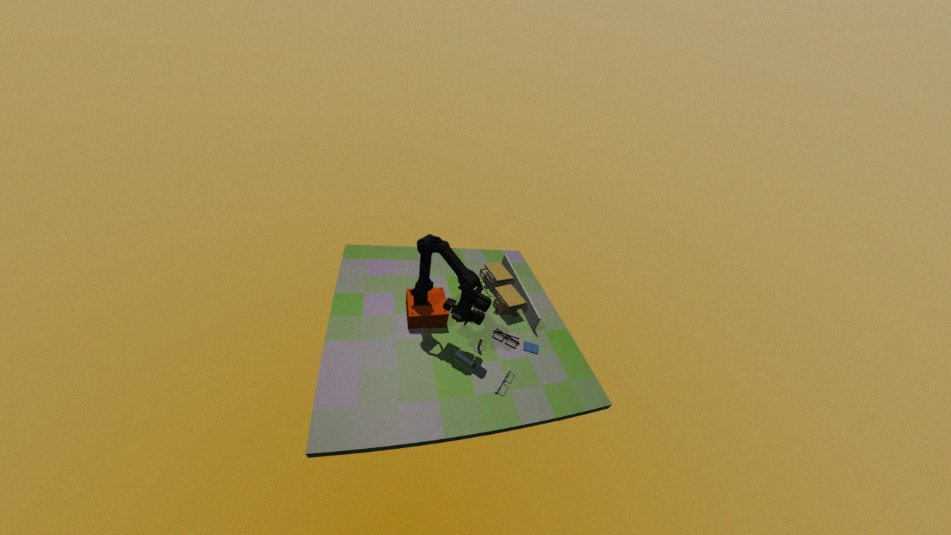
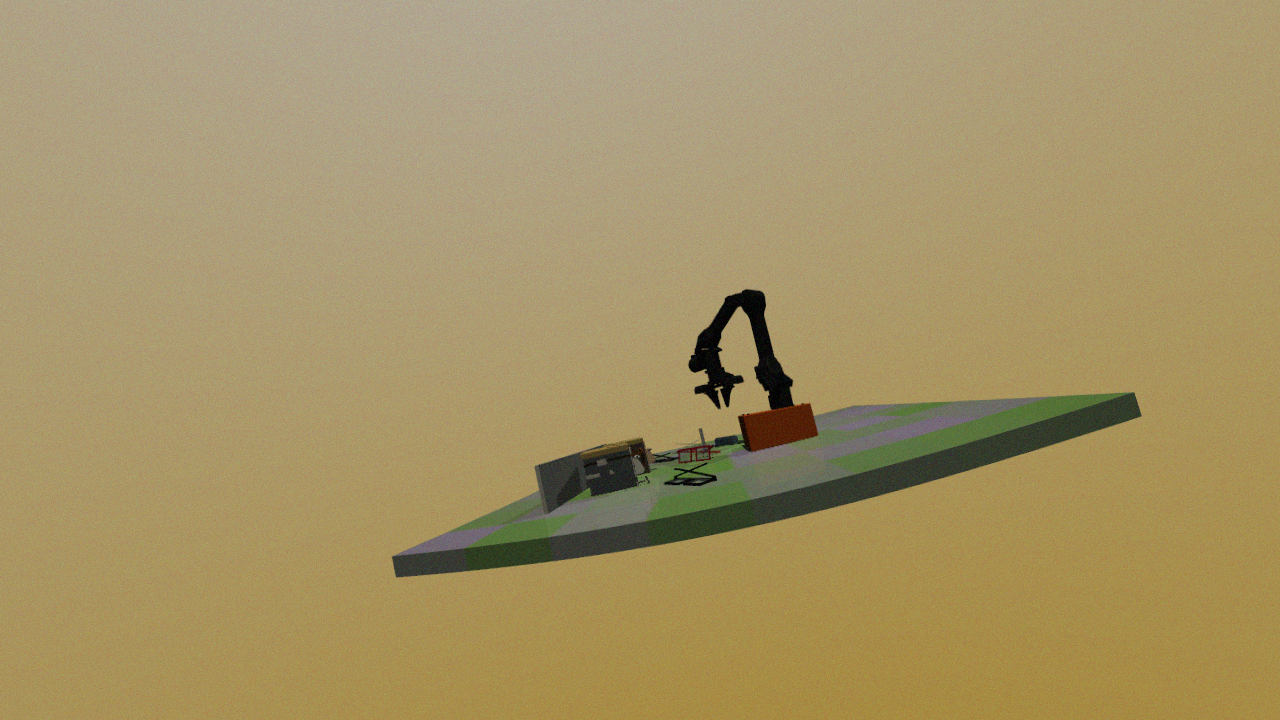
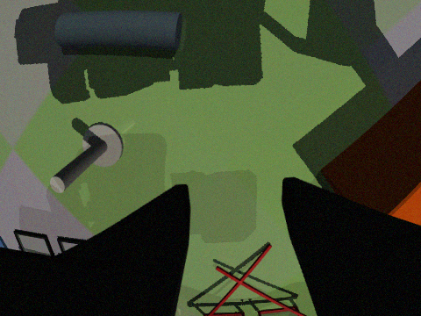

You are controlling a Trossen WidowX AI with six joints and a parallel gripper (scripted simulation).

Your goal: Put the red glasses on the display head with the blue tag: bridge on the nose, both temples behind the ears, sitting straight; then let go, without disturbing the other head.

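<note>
The grey cylinder is 100 mm ahead of my gripper tip, 50 mm to the right of it and 110 mm below it. Also, from my gripper tip: blue flat piece: 390 mm ahead, 60 mm to the right, 140 mm below.
</note>
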